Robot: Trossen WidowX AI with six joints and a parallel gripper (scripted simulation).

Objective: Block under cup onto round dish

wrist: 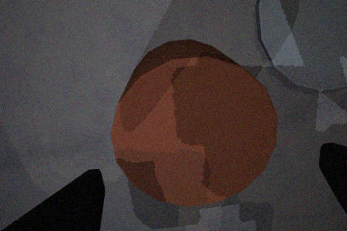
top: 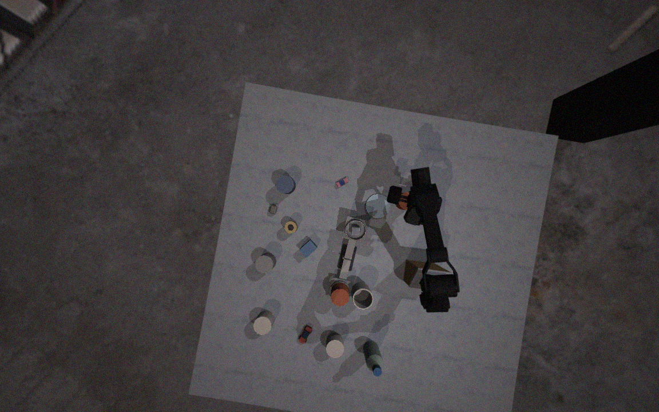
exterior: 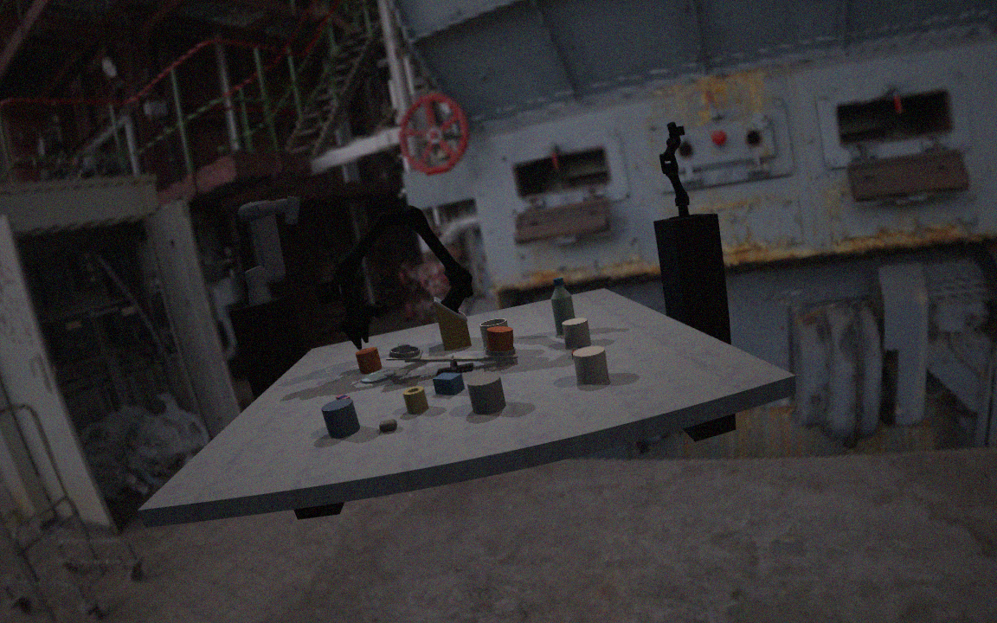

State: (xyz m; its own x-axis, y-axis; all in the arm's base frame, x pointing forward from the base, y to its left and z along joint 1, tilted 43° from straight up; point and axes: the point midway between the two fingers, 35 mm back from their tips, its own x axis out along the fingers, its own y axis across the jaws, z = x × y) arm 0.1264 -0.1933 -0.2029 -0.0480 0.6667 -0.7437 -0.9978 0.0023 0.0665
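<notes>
Right now the grey block is 180 mm ahead of my gripper tip, 150 mm to the left of it and 10 mm above it. The rest, counted from my gripper tip: beam (280 mm to the left, 180 mm ahead, 40 mm below); balance (280 mm to the left, 190 mm ahead, 60 mm below); dish (100 mm ahead, 80 mm below, 40 mm to the left).
</notes>
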